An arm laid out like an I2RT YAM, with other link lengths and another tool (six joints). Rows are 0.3 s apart.
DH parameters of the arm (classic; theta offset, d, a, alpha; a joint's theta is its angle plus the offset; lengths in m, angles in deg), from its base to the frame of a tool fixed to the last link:
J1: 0 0.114 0.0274 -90
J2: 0 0 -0.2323 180
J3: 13.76 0 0.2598 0
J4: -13.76 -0.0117 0.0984 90
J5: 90 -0.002 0 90
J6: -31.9 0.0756 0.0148 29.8
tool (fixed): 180 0.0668 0 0
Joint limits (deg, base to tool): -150..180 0..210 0..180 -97..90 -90..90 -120..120
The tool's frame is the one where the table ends.
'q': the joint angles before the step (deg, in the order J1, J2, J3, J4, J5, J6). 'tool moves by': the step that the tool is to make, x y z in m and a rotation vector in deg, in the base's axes. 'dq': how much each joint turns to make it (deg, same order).
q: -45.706, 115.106, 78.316, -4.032, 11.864, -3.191
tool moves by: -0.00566, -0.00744, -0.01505, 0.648, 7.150, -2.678
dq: 0.201, 3.283, 4.885, -6.707, 5.288, -1.452
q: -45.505, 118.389, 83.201, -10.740, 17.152, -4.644
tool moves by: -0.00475, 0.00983, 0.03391, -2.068, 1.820, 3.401
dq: -0.025, -5.779, -1.090, -3.160, -0.467, -4.564
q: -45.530, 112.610, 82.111, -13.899, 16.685, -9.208
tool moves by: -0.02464, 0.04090, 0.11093, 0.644, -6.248, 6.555
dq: -1.233, -17.532, 0.750, -14.069, -9.092, -1.610
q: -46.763, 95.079, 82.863, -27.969, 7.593, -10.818
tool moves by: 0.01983, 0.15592, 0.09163, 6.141, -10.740, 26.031
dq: 10.397, -17.995, -0.176, -13.861, -19.522, -0.533
